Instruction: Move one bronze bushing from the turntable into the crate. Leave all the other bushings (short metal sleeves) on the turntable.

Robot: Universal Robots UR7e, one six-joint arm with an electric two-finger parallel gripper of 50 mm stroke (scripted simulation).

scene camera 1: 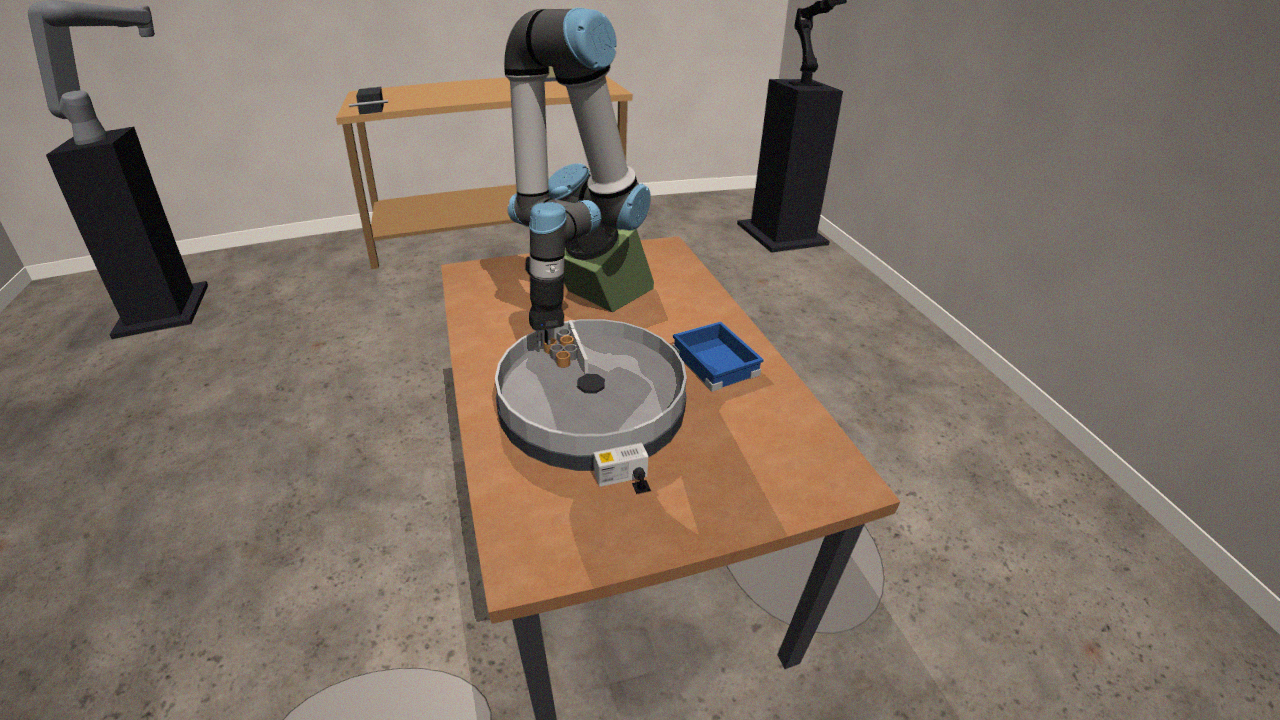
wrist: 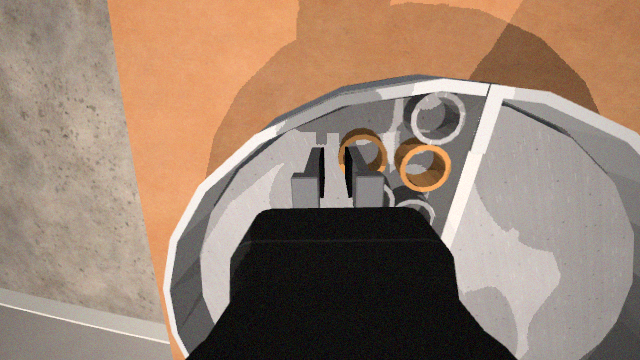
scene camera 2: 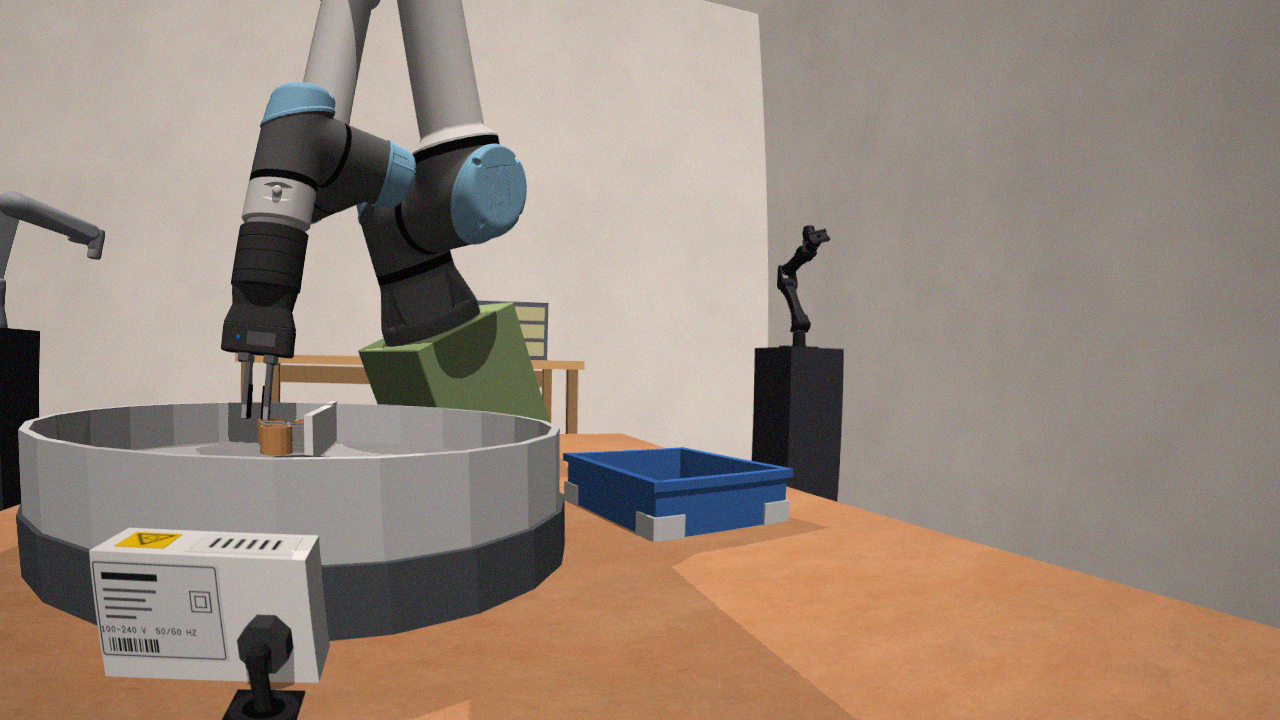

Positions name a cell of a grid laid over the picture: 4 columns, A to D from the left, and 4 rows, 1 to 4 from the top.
Scene:
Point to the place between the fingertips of my gripper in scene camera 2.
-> A3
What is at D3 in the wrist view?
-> A grey turntable.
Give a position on a blue crate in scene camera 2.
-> At C3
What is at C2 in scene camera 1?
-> A blue crate.

